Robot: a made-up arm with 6 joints.
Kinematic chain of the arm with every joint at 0, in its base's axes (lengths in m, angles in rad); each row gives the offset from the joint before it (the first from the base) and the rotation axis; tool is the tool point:
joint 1: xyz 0 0 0.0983 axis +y
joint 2: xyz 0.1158 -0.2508 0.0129 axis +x
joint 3: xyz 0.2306 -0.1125 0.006 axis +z
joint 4: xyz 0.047 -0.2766 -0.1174 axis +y
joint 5: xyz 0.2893 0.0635 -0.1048 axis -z
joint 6: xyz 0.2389 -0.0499 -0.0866 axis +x
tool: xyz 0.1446 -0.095 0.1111
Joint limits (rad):
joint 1: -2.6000..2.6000
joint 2: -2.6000..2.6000
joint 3: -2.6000..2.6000
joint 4: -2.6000..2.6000
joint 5: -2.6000..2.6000
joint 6: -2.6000..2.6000
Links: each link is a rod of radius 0.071 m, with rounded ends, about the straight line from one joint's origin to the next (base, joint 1, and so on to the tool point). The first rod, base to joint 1, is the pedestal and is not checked.
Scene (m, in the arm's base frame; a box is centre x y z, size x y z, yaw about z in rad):
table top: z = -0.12
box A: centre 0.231 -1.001 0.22 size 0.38 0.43 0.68 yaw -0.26
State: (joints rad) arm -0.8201 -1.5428 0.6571 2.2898 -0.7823 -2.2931
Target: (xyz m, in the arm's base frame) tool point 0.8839 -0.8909 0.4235
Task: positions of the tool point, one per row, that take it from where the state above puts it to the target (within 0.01 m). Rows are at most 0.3 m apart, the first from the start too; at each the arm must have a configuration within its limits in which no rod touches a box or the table.
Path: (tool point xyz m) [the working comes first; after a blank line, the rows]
Joints at the target: -0.4268 -1.2468 0.4604 0.5462 0.4026 -2.3187
Straight joint move there: touches box A.

1: -0.2605 -0.7254 0.2342
2: -0.2887 -0.8255 0.2898
3: -0.3653 -0.8832 0.3943
4: -0.2315 -0.9659 0.5904
5: -0.0235 -1.0059 0.7444
6: 0.2284 -0.9997 0.8319
7: 0.4881 -0.9508 0.8453
8: 0.7079 -0.9563 0.6477
9: 0.8839 -0.8909 0.4235

